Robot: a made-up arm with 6 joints. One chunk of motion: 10 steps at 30 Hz.
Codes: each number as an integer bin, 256 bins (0 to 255) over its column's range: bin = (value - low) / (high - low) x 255, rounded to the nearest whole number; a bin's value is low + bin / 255 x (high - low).
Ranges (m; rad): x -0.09..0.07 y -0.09..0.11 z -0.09..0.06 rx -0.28..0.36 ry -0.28..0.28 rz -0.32..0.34
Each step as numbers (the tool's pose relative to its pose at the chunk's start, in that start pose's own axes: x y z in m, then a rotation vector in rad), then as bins.
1 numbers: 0.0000 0.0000 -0.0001 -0.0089 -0.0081 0.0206
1 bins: 143 115 153 108 124 132
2 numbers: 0.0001 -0.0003 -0.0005 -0.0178 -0.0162 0.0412
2 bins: 144 114 152 104 120 140
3 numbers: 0.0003 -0.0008 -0.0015 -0.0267 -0.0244 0.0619
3 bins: 144 114 150 101 116 148
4 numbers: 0.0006 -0.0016 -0.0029 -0.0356 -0.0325 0.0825
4 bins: 144 113 148 97 113 156
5 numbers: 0.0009 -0.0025 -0.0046 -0.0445 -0.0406 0.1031
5 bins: 145 112 145 94 109 163
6 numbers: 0.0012 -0.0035 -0.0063 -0.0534 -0.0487 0.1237
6 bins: 145 110 142 90 105 171
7 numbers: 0.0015 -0.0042 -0.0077 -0.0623 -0.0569 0.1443
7 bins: 146 109 140 87 102 179
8 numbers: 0.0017 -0.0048 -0.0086 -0.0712 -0.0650 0.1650
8 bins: 146 109 138 83 98 187
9 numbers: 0.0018 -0.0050 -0.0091 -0.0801 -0.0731 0.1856
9 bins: 146 108 138 80 94 195
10 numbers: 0.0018 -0.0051 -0.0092 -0.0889 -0.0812 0.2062
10 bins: 146 108 137 76 91 203
